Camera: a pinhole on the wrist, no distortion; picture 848 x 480 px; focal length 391.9 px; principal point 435.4 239.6 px. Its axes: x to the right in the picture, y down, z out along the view. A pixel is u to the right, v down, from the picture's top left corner.
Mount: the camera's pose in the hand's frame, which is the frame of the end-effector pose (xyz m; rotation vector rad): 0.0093 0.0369 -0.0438 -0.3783 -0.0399 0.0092
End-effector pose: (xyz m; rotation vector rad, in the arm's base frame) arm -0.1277 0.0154 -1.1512 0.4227 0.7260 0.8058
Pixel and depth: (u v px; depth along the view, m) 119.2 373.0 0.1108
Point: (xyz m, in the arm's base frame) -0.1932 0.0173 -1.0207
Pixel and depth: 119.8 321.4 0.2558
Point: -0.1941 -0.0446 -0.8446
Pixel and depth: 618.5 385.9 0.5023
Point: 0.0410 0.4140 -0.7590
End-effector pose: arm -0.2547 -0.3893 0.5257 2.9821 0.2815 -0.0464
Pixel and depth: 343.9 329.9 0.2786
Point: -0.2865 -0.6222 0.3701
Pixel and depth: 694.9 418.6 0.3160
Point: -0.0018 -0.6646 0.3561
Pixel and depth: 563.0 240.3 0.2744
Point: -0.1461 -0.5410 0.3299
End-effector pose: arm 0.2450 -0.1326 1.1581 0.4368 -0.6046 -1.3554
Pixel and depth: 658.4 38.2 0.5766
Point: -0.1264 -0.4132 1.6666
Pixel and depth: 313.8 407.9 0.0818
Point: 0.3078 -0.0954 1.2305
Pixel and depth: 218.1 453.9 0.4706
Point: 0.3773 0.2259 1.6152
